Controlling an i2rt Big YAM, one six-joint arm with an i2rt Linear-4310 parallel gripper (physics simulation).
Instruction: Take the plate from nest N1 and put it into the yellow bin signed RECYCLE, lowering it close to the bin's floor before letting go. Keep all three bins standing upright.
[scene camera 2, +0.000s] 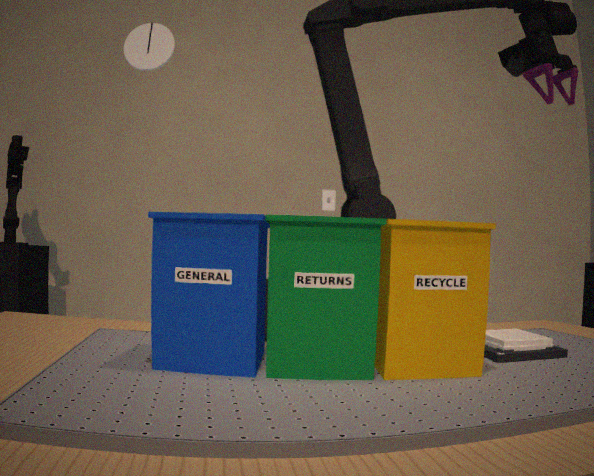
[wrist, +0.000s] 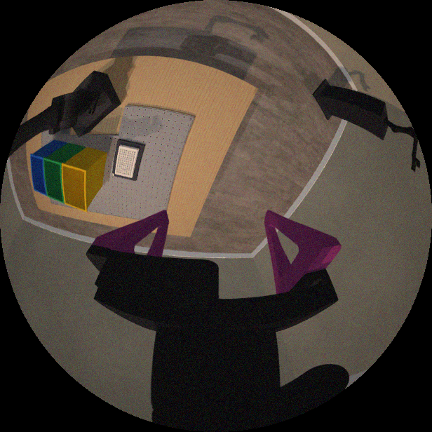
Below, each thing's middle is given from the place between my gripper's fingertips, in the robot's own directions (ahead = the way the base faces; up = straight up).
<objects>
My gripper is now 200 mm short of the white plate (scene camera 2: 506, 339), 190 mm to the left of it and 430 mm above it. Also, from my hand: dark nest (scene camera 2: 489, 352): 200 mm ahead, 190 mm to the right, 450 mm below; green returns bin (wrist: 52, 163): 290 mm ahead, 480 mm to the right, 360 mm below; yellow recycle bin (scene camera 2: 434, 275): 280 mm ahead, 350 mm to the right, 360 mm below.
</objects>
